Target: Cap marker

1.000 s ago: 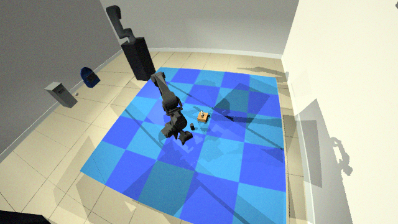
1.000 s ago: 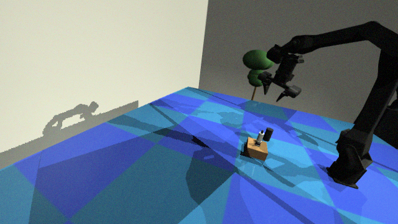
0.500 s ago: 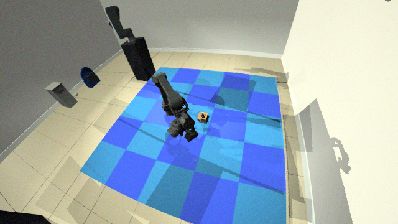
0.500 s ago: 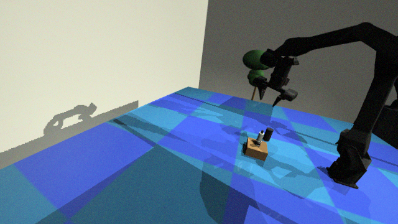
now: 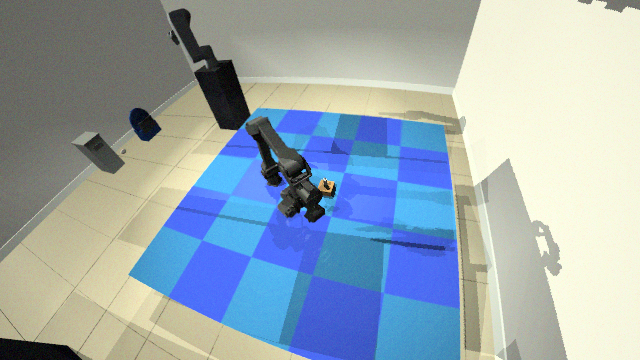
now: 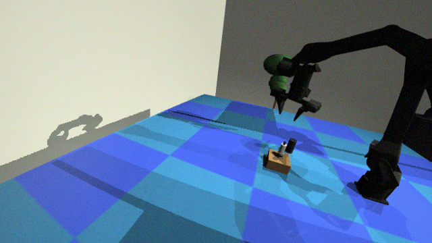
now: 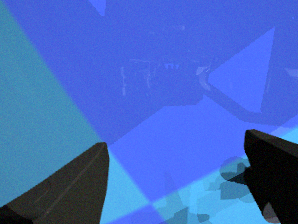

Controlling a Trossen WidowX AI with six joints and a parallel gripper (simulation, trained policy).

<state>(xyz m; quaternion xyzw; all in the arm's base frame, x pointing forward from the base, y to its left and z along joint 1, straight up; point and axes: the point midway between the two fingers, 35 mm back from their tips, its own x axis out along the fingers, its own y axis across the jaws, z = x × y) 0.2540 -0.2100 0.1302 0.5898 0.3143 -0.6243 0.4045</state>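
Right now my gripper tip is 11 cm to the right of the black cap, 7 cm above it and 3 cm past it. The rest, counted from my gripper tip: holder block 22 cm to the left, 8 cm below, 2 cm ahead.
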